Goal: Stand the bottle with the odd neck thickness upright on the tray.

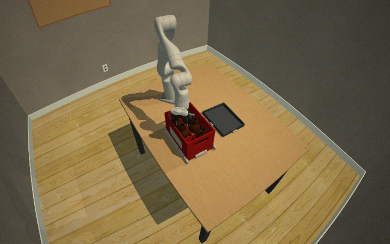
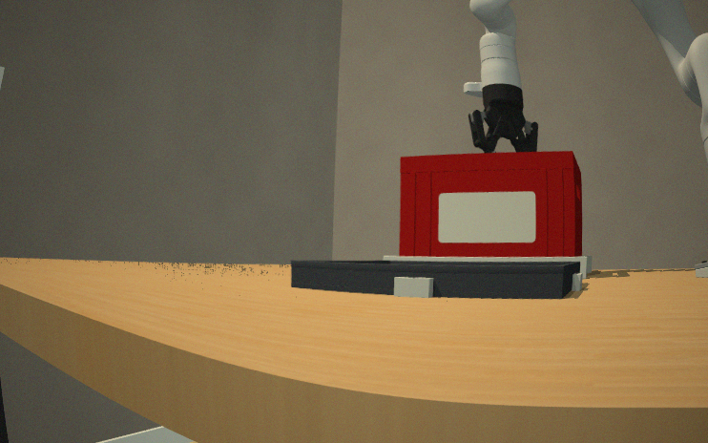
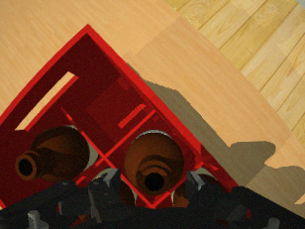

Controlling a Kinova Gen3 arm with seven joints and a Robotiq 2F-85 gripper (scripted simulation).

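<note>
The red crate lies 90 mm below my hand and 40 mm to the left of it. Also, from my hand: dark grey tray: 330 mm to the left, 160 mm below, 80 mm behind; glass bottle: 100 mm to the left, 90 mm below, 70 mm ahead.
</note>
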